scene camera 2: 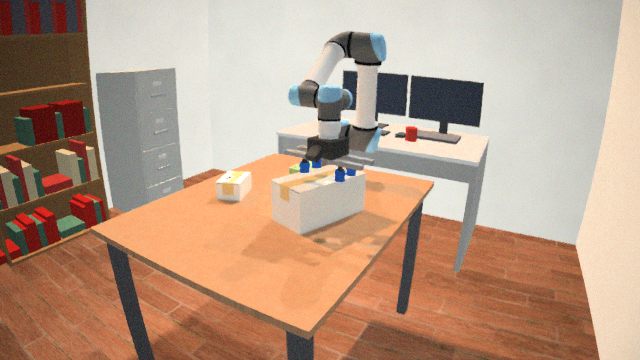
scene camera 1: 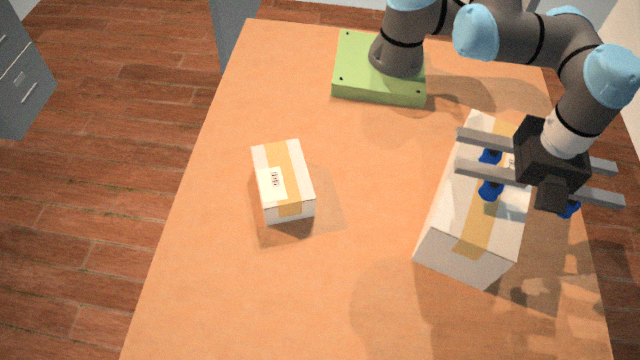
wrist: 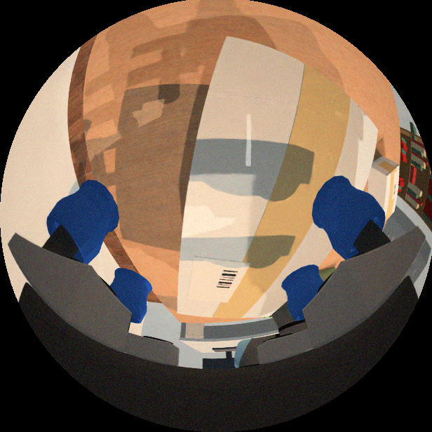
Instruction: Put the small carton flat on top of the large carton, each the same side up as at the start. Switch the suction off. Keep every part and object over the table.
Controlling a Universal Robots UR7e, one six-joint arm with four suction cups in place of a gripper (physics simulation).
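Frame: origin at the arm's base, x ahead, y left, z up, level; centimetres.
Where they show: hand, tool point: (scene camera 2: 327,173); arm's base, link origin: (scene camera 1: 395,59).
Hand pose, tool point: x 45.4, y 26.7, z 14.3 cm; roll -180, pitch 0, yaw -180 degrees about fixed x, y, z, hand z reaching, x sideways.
Note:
Things, the pixels of their top centre, and the offset from my tool point. Level surfaces: height alone.
- small carton, top centre: (scene camera 1: 281,171) (scene camera 2: 233,176) dx +1.2, dy -45.2, dz -10.4 cm
- large carton, top centre: (scene camera 1: 492,175) (scene camera 2: 320,175) dx -2.8, dy -4.9, dz -2.8 cm
- table, surface height: dz -17.7 cm
The small carton (scene camera 1: 300,172) (scene camera 2: 241,187) (wrist: 381,185) lies flat on the table, left of the large carton in scene camera 1, with its tape and barcode label up. The large carton (scene camera 1: 450,210) (scene camera 2: 330,202) (wrist: 210,200) stands on the table, tape and barcode label up, with nothing resting on it. My suction gripper (scene camera 1: 530,182) (scene camera 2: 327,169) (wrist: 216,255) is open and holds nothing. Its four blue cups hang over the large carton, some out past its long side. The gap below them is hard to judge.
The table (scene camera 1: 225,275) (scene camera 2: 200,250) carries both cartons and the arm's green base plate (scene camera 1: 355,65). A desk (scene camera 2: 450,150) with two monitors, a grey filing cabinet (scene camera 1: 20,90) (scene camera 2: 117,140) and a bookshelf (scene camera 2: 42,88) stand away from the table.

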